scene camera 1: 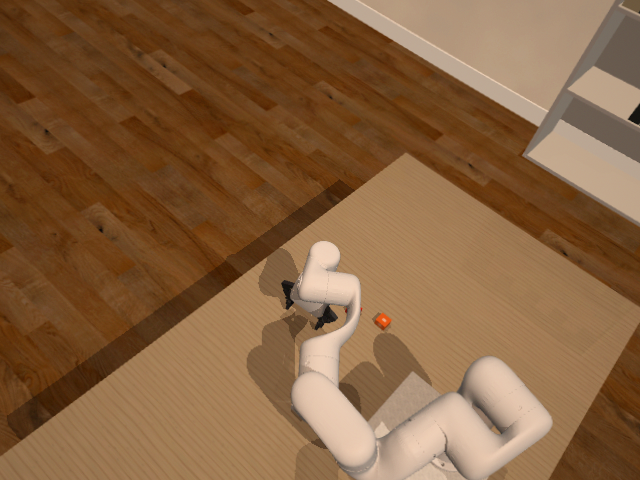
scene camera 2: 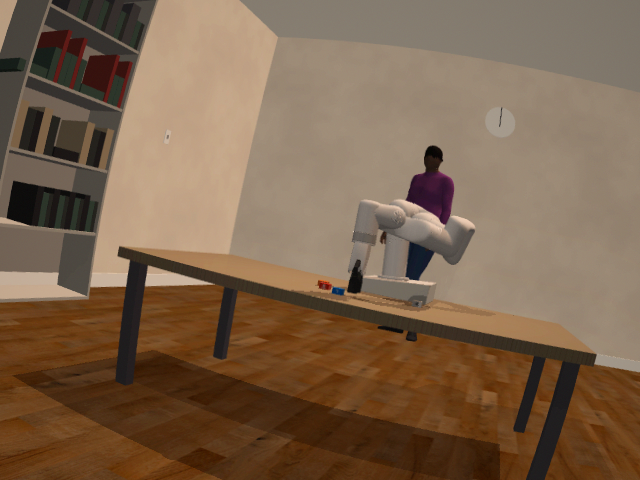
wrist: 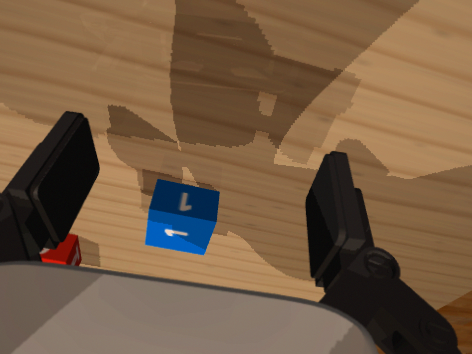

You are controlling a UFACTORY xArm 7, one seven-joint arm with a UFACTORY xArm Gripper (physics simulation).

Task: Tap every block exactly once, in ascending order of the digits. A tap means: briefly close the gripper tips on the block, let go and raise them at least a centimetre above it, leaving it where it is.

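Note:
The blue block (wrist: 182, 217) (scene camera 2: 338, 290) with a white 1 lies flat on the table; the arm hides it in scene camera 1. My gripper (wrist: 205, 158) (scene camera 1: 302, 316) (scene camera 2: 354, 289) is open wide and empty, low over the table. In the wrist view the block shows between the spread fingers, nearer the left one, with no finger touching it. A red block (wrist: 65, 251) (scene camera 1: 360, 310) is partly hidden by the left finger and gripper body in the wrist view, and its digit is not readable. An orange-red block (scene camera 1: 383, 320) lies beyond it. Two reddish blocks stand close together in scene camera 2.
The wooden table (scene camera 1: 413, 206) (scene camera 2: 232, 268) carries the arm's base (scene camera 2: 398, 290). A small grey-white item (scene camera 2: 416, 303) sits before the base. A bookshelf (scene camera 2: 62, 93) stands at the left in scene camera 2. A person in a purple top (scene camera 2: 431, 191) stands behind the arm.

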